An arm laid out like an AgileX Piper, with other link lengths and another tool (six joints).
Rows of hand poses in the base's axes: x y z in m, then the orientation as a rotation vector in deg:
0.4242, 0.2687, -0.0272, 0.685, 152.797, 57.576
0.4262, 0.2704, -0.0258, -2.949, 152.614, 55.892
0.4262, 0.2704, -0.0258, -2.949, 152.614, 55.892
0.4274, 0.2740, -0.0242, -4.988, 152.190, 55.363
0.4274, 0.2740, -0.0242, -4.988, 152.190, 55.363
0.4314, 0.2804, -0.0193, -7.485, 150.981, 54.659
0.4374, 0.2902, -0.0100, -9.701, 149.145, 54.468
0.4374, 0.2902, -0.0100, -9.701, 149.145, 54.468
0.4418, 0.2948, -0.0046, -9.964, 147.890, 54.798
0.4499, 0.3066, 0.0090, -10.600, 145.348, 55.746
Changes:
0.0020, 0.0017, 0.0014, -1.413, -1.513, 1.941
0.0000, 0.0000, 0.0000, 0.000, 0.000, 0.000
0.0012, 0.0036, 0.0016, -0.450, -0.980, 1.108
0.0000, 0.0000, 0.0000, 0.000, 0.000, 0.000
0.0040, 0.0064, 0.0049, -0.411, -1.810, 1.188
0.0060, 0.0098, 0.0093, 0.117, -2.132, 0.991
0.0000, 0.0000, 0.0000, 0.000, 0.000, 0.000
0.0044, 0.0046, 0.0054, 0.539, -1.065, -0.043
0.0081, 0.0118, 0.0136, 1.269, -2.075, 0.065

